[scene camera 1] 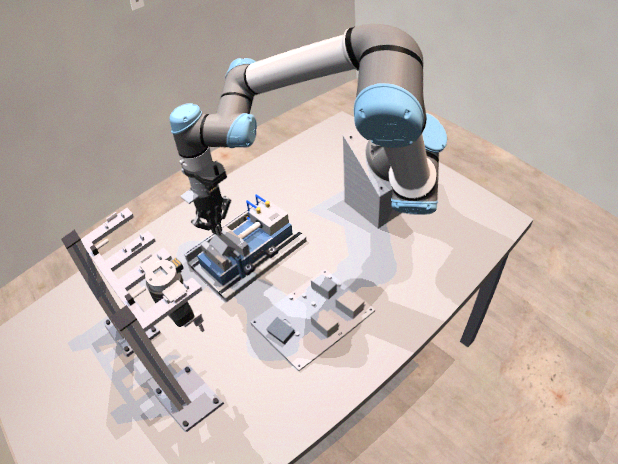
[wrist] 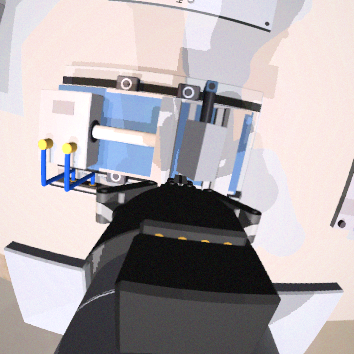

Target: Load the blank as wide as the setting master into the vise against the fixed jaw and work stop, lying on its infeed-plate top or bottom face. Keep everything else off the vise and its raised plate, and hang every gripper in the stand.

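Frame: origin at the arm's base, x ahead, y left, z up, level; centimetres.
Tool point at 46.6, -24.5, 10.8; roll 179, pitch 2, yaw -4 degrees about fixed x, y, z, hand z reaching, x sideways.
Offsets run from my tool point to a thing's top centre, as dx, dy, dz. "*": to the spot under its first point.
A grey block @[+1.4, +3.6, -17.2] (scene camera 1: pixel 219 246) (wrist: pixel 201 150) sits tilted between the jaws of the blue vise @[-5.7, +3.9, -19.0] (scene camera 1: pixel 260 240) (wrist: pixel 125 115), showing two long faces in the wrist view. The black rod of the work stop @[+1.8, +8.3, -19.3] (wrist: pixel 207 107) meets its far end. The block's underside is hidden. My gripper (scene camera 1: pixel 217 230) (wrist: pixel 180 182), the adaptive one, points down at the block's near end, its fingertips close together; no thing shows between them. A dark flat block @[+9.0, +30.3, -24.4] (scene camera 1: pixel 280 331) and three other blocks @[-8.3, +30.0, -24.5] (scene camera 1: pixel 324 286) @[-7.5, +38.9, -24.5] (scene camera 1: pixel 350 305) @[+0.7, +37.4, -24.5] (scene camera 1: pixel 325 322) rest on a thin plate @[* +12.2, +39.0, -28.1] (scene camera 1: pixel 300 361). I cannot tell which is the setting master.
The stand (scene camera 1: pixel 98 290) is left of the vise, with the other gripper (scene camera 1: pixel 172 295) hanging in it. Blue handles with yellow knobs @[* -13.3, +3.5, -18.1] (scene camera 1: pixel 258 210) (wrist: pixel 68 148) stick up at the vise's end. The vise sits on a raised plate @[* +9.8, +11.4, -26.9] (scene camera 1: pixel 225 296).
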